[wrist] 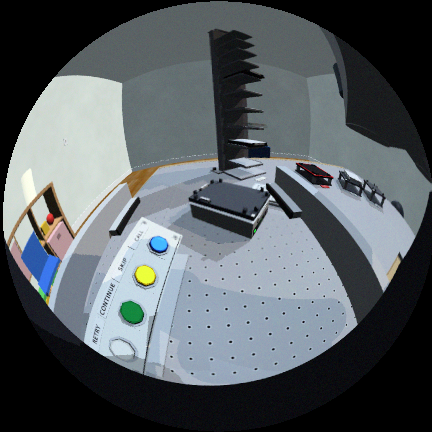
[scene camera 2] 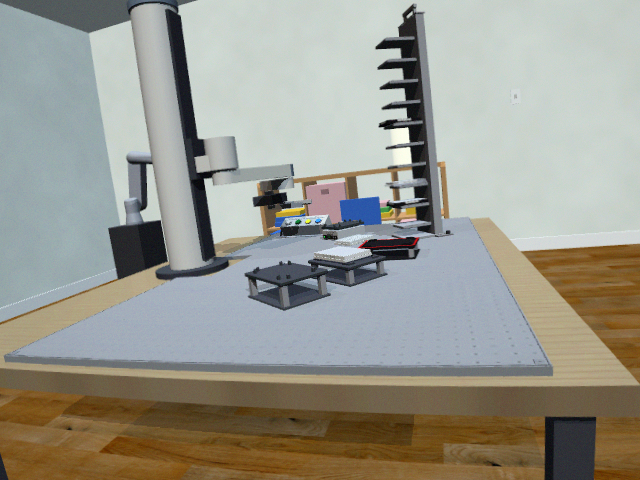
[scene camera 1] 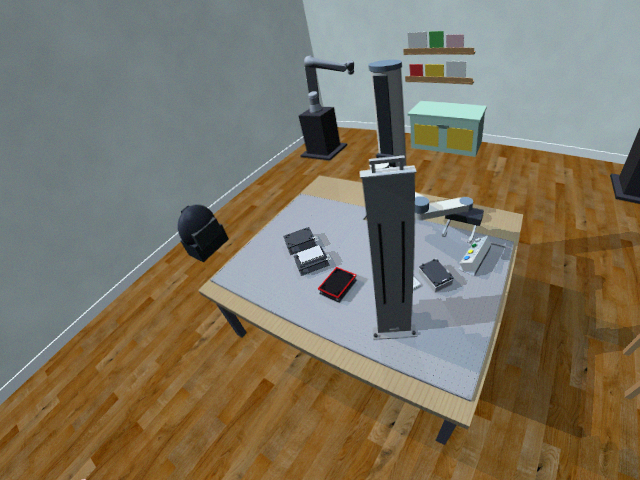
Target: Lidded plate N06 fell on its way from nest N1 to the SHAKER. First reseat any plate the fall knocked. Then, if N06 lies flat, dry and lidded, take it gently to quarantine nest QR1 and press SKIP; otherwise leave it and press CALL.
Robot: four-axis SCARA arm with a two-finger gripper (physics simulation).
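Frame: origin at the arm's base, x back, y right, z up, level; centimetres.
Seen in the pictures: gripper, fingertip midpoint: [wrist: 198, 180] [scene camera 2: 307, 202] [scene camera 1: 456, 238]; arm's base, origin of the base link: [scene camera 2: 193, 270].
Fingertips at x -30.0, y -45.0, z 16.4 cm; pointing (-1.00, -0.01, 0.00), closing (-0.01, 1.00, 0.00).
Pixels of each thing's middle, then the offset from my fingertips to it. "spot": a spot on its surface instead.
- button box, body centre: [wrist: 132, 296] [scene camera 2: 305, 226] [scene camera 1: 475, 253] dz -10.9, dx +5.1, dy -10.2 cm
- blue CALL button, body centre: [wrist: 158, 245] dz -9.0, dx -2.0, dy -6.9 cm
- yellow SKIP button, body centre: [wrist: 144, 276] dz -9.0, dx +2.9, dy -7.7 cm
- black-topped shaker, surface spot: [wrist: 230, 200] spot: dz -9.6, dx -12.7, dy +4.3 cm
- red-rimmed nest, body centre: [scene camera 2: 389, 248] [wrist: 313, 172] [scene camera 1: 337, 283] dz -12.8, dx -38.5, dy +46.5 cm
- empty dark nest, body centre: [scene camera 2: 286, 281] [scene camera 1: 299, 240] [wrist: 373, 191] dz -11.7, dx -19.7, dy +83.8 cm
My gripper [scene camera 1: 458, 237] [scene camera 2: 283, 201] [wrist: 198, 180] is open and empty, above the button box [scene camera 1: 475, 254] [scene camera 2: 305, 225] [wrist: 162, 262]. The blue CALL button [wrist: 159, 244] and yellow SKIP button [wrist: 145, 275] lie nearer the left finger in the wrist view. The black-topped shaker [scene camera 1: 435, 273] [scene camera 2: 343, 228] [wrist: 230, 200] has no plate on it. A white plate [scene camera 1: 416, 283] [scene camera 2: 355, 239] lies low beside it, partly hidden; lid and wetness cannot be told. Another white plate [scene camera 1: 310, 254] [scene camera 2: 342, 253] rests on a dark nest, seemingly off centre. The red-rimmed nest [scene camera 1: 337, 283] [scene camera 2: 390, 243] [wrist: 314, 172] is empty.
A tall shelf tower [scene camera 1: 392, 248] [scene camera 2: 428, 129] [wrist: 216, 100] stands on the perforated mat, with plates on some lower shelves. An empty dark nest [scene camera 1: 299, 238] [scene camera 2: 286, 273] stands beside the plate-bearing one. The arm's column [scene camera 2: 162, 139] rises at the table's other side.
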